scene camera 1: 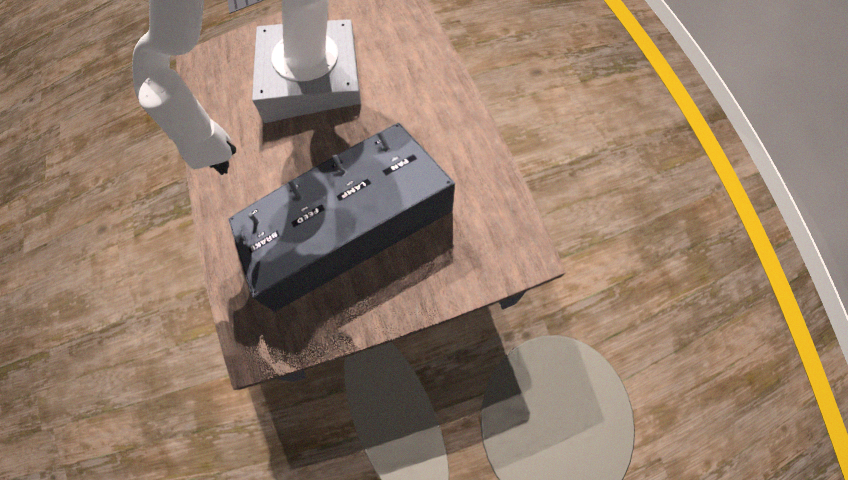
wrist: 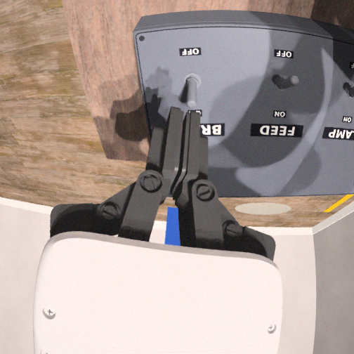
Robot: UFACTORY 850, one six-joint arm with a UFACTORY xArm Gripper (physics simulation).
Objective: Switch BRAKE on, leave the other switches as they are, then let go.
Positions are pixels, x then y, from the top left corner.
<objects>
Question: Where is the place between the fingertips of my gripper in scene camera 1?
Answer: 224, 168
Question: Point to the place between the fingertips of my gripper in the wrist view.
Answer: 179, 124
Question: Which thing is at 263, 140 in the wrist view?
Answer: A dark switch box.
</objects>
